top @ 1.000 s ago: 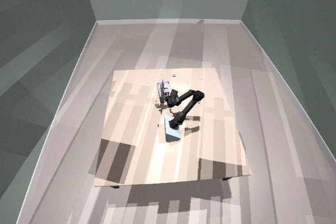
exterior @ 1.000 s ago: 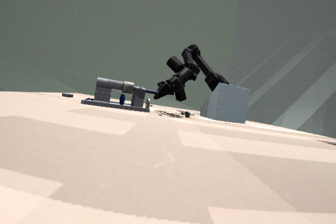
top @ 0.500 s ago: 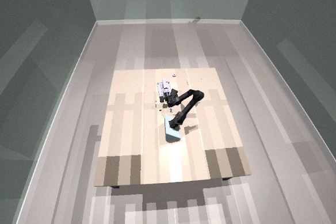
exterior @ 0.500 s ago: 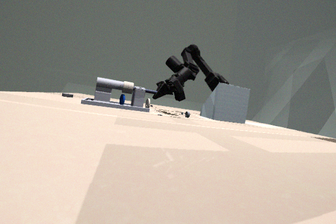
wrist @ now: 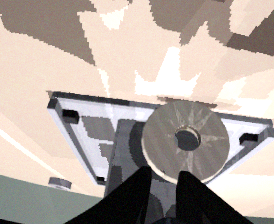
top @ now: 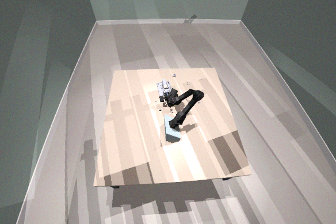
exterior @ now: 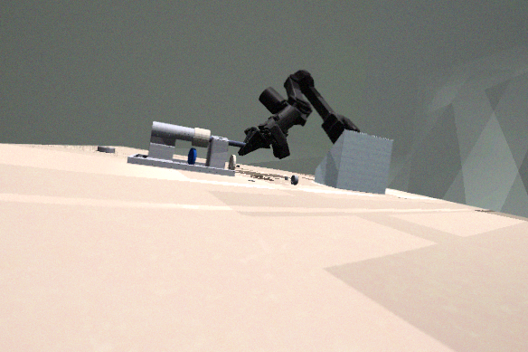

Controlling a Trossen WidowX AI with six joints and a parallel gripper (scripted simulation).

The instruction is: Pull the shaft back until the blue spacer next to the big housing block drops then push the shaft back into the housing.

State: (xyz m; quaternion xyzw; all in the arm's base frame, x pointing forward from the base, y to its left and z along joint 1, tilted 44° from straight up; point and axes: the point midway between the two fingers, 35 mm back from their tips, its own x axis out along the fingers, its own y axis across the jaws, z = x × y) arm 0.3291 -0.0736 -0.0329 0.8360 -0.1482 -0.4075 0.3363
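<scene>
Right now the dark shaft is 60 mm ahead of my gripper tip and 30 mm above it. Round my gripper tip: beige spacer: 100 mm ahead, 30 mm above; blue spacer: 120 mm ahead, 20 mm below; dark piece: 120 mm behind, 100 mm to the left, 40 mm below.
</scene>
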